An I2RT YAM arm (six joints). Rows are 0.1 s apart.
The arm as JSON. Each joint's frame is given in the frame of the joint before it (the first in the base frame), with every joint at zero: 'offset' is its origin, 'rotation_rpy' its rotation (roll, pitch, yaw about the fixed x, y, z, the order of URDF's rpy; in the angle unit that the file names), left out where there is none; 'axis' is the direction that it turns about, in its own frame. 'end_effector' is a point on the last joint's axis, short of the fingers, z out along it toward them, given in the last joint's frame.
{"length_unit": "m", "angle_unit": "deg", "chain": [
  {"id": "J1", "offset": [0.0, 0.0, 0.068], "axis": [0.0, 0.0, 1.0]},
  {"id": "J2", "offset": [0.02, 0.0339, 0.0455], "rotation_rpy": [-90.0, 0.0, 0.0], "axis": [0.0, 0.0, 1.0]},
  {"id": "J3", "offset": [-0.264, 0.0, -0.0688], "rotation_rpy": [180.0, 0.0, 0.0], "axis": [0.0, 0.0, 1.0]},
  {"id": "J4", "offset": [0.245, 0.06, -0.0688], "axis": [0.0, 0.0, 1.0]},
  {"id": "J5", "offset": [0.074, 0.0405, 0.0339], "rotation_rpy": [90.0, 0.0, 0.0], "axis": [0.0, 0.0, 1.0]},
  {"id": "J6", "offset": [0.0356, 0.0, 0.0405], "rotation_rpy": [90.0, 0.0, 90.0], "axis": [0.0, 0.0, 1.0]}
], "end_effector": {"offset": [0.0, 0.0, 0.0], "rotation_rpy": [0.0, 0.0, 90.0]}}
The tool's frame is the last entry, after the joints.
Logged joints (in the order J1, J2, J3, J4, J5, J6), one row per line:
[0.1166, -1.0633, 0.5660, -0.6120, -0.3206, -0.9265]
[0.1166, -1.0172, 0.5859, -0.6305, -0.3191, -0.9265]
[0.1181, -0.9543, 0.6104, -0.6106, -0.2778, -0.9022]
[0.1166, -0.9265, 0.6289, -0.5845, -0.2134, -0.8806]
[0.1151, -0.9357, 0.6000, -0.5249, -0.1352, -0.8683]
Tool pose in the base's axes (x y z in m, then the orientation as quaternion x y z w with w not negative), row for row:
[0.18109, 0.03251, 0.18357, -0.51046, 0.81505, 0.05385, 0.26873]
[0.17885, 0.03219, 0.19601, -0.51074, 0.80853, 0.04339, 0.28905]
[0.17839, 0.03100, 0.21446, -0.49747, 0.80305, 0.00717, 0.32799]
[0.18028, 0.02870, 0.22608, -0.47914, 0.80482, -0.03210, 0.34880]
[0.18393, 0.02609, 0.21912, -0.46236, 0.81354, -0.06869, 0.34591]
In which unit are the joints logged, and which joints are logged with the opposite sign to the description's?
The joints are logged in radians. Opposite sign: J2.
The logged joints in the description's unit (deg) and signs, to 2 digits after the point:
[6.68, 60.92, 32.43, -35.07, -18.37, -53.08]
[6.68, 58.28, 33.57, -36.12, -18.28, -53.08]
[6.77, 54.68, 34.97, -34.98, -15.92, -51.69]
[6.68, 53.08, 36.03, -33.49, -12.23, -50.45]
[6.59, 53.61, 34.38, -30.07, -7.75, -49.75]

